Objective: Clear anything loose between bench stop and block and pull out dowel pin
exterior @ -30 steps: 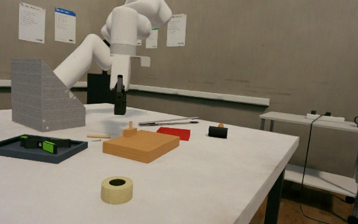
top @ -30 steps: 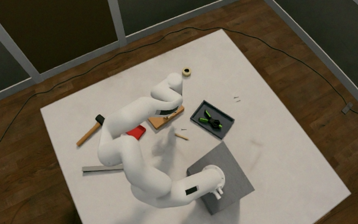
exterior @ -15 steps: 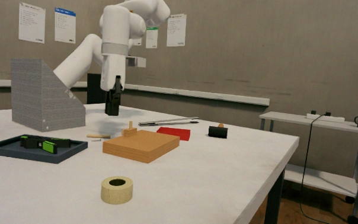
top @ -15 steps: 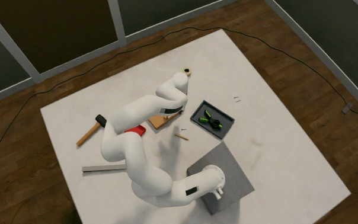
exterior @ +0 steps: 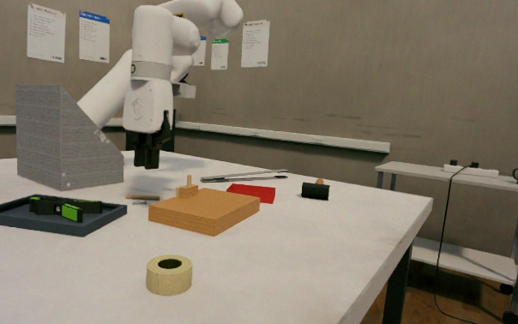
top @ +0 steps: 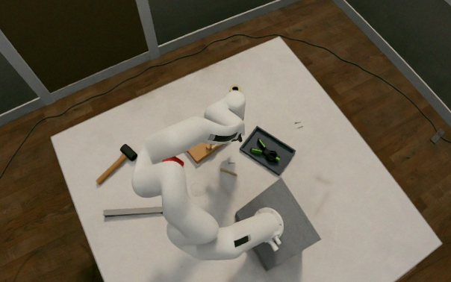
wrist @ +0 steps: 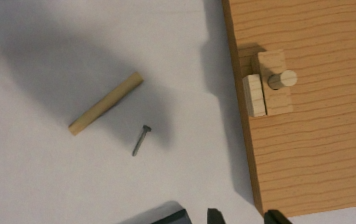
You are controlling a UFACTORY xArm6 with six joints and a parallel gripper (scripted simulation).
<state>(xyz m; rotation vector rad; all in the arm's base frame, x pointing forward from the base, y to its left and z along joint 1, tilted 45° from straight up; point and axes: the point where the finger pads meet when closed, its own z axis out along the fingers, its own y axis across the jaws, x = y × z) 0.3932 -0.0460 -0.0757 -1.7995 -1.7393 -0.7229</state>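
My hand is 130 mm to the left of the dark tray, 110 mm above it and 100 mm past it. From my hand the other things lie so: dowel pin (90 mm to the left, 60 mm below, 30 mm ahead); then loose dowel (110 mm below, 100 mm behind, 80 mm to the left); then small wooden block (90 mm to the left, 80 mm below, 30 mm ahead).
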